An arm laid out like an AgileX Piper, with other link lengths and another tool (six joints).
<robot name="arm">
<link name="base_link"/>
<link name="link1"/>
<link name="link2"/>
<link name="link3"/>
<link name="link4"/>
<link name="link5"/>
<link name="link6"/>
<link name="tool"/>
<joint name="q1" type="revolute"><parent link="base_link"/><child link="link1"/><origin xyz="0.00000 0.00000 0.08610"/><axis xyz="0 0 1"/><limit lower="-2.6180" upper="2.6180"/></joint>
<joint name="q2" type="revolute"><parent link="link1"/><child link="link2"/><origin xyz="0.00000 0.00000 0.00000"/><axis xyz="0 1 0"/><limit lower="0.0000" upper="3.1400"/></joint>
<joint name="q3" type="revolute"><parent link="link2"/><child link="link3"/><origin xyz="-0.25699 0.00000 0.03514"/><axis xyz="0 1 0"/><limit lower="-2.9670" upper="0.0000"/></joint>
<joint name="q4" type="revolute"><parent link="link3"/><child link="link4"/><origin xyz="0.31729 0.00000 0.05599"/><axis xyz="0.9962 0 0.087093"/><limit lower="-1.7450" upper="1.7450"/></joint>
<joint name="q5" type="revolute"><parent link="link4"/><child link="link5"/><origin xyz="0.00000 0.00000 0.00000"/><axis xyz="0 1 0"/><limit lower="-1.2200" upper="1.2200"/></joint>
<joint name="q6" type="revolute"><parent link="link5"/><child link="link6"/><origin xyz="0.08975 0.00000 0.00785"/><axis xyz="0.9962 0 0.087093"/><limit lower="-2.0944" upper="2.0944"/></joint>
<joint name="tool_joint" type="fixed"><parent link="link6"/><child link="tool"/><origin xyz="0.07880 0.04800 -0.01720" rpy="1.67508 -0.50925 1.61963"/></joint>
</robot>
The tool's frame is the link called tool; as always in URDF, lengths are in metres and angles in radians.
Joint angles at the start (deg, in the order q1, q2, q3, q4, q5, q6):
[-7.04, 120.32, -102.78, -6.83, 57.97, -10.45]
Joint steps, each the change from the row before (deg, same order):
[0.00, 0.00, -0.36, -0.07, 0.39, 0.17]
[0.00, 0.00, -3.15, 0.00, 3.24, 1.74]
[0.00, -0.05, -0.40, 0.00, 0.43, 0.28]
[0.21, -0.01, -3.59, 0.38, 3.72, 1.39]
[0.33, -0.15, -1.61, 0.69, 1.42, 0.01]
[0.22, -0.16, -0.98, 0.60, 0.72, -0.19]
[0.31, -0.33, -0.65, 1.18, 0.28, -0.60]
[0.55, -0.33, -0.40, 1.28, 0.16, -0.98]
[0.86, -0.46, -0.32, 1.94, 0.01, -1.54]
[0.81, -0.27, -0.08, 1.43, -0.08, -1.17]
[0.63, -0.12, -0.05, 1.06, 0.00, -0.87]
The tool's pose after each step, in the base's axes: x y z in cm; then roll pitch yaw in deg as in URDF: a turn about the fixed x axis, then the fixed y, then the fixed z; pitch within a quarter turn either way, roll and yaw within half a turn. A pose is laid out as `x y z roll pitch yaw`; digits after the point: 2 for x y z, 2 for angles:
50.33 -3.85 7.78 171.23 0.21 66.52
50.63 -3.82 9.57 171.28 -0.31 64.50
50.66 -3.81 9.84 171.25 -0.41 64.19
50.84 -3.49 11.90 171.47 -1.16 62.62
50.92 -3.01 12.98 171.38 -1.92 62.74
50.99 -2.66 13.71 171.19 -2.57 63.05
51.05 -2.07 14.44 170.91 -3.70 63.88
51.05 -1.25 15.03 170.74 -4.75 65.33
51.01 0.00 15.72 170.49 -6.28 67.64
50.96 1.08 16.09 170.37 -7.35 69.56
50.89 1.90 16.28 170.40 -8.10 71.01

